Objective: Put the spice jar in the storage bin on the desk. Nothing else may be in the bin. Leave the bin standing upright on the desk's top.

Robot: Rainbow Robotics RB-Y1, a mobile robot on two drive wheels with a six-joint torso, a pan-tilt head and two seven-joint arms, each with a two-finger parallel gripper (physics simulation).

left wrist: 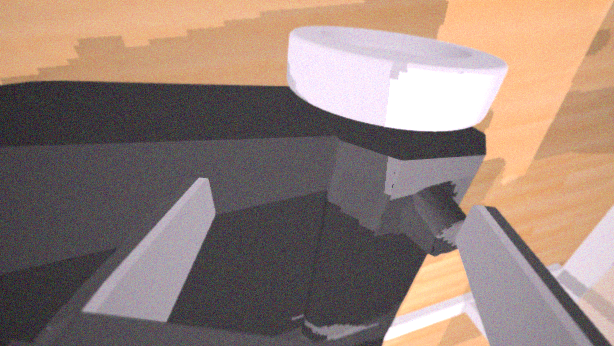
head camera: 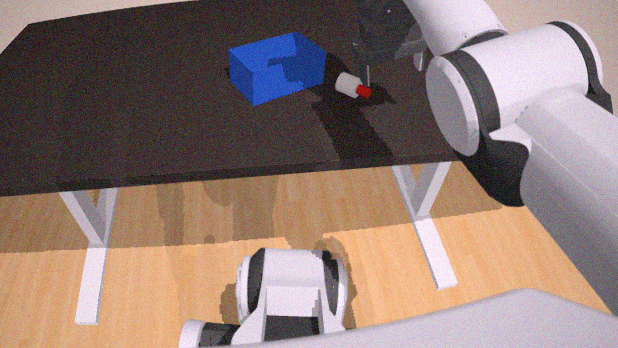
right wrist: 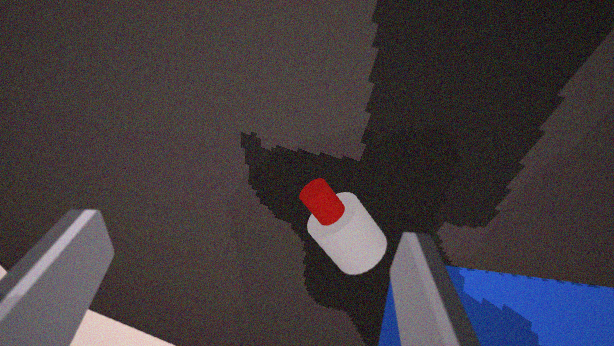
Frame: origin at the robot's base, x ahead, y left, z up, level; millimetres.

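Seen in the pictures: left gripper, fingertip midpoint: [left wrist: 333, 208]; right gripper, fingertip midpoint: [head camera: 392, 74] [right wrist: 255, 241].
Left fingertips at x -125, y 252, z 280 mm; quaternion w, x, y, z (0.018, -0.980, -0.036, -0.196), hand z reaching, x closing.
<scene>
Pixels of each thing's top centre, then the offset from my left fingertips to it. Level surfaces: height alone.
- spice jar, top centre: [right wrist: 329, 245] [head camera: 356, 78] dx +471, dy -357, dz +480 mm
- blue storage bin, top centre: [head camera: 277, 49] dx +507, dy -202, dz +515 mm
- dark desk, surface height: dz +440 mm
The spice jar [head camera: 347, 84] [right wrist: 354, 241], a white cylinder with a red cap, lies on its side on the desk, right of the bin in the head view. The blue storage bin [head camera: 241, 79] [right wrist: 560, 305] stands upright, open side up; no object shows in it, but its near walls hide part of its floor. My right gripper [head camera: 393, 71] [right wrist: 255, 241] is open and empty above the desk. In its wrist view the jar appears between the finger directions, nearer the right-hand finger. My left gripper [left wrist: 333, 208] is open and empty, away from the jar and bin.
The dark desk [head camera: 150, 120] [right wrist: 150, 110] has its front edge across the middle of the head view. White desk legs [head camera: 90, 280] [head camera: 435, 255] stand below. In the left wrist view, a white round part [left wrist: 345, 87] and dark surfaces lie beyond the left fingers.
</scene>
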